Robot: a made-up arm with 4 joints.
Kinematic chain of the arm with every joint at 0, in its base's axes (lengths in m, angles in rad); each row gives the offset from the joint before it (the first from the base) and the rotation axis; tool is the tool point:
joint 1: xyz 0 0 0.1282 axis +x
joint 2: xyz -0.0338 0.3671 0 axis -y
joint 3: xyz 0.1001 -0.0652 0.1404 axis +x
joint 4: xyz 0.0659 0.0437 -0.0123 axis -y
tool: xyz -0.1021 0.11 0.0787
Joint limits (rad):
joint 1: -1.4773..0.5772
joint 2: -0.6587..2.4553
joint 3: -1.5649..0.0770
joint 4: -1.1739..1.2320
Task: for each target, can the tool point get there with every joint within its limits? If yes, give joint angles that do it. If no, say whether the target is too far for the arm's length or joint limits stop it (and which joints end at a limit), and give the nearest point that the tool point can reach.
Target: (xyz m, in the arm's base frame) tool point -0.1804 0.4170 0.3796
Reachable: yes | joints 0.4112 1.8054 -0.6282 -0.3413
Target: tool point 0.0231 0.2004 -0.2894
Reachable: yes | joints -1.3090 -0.0289 -0.6616 0.1331
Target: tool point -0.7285 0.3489 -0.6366
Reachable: no: too far | nearest point -0.3575 0.1883 -0.2846 | short by 0.536 m
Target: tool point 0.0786 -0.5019 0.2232
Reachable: no: joint limits stop it (at a limit: joint 1, joint 2, joint 3, joint 4) | nearest point 0.0035 -0.0255 -0.0955 | short by 0.578 m
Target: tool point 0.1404 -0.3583 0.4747
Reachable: no: joint limits stop it (at a limit: joint 1, joint 3, joint 4) | nearest point -0.0137 0.1541 0.2954 | short by 0.564 m
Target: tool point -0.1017 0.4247 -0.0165
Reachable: yes | joints -0.5168 2.0737 -1.3045 -0.4335
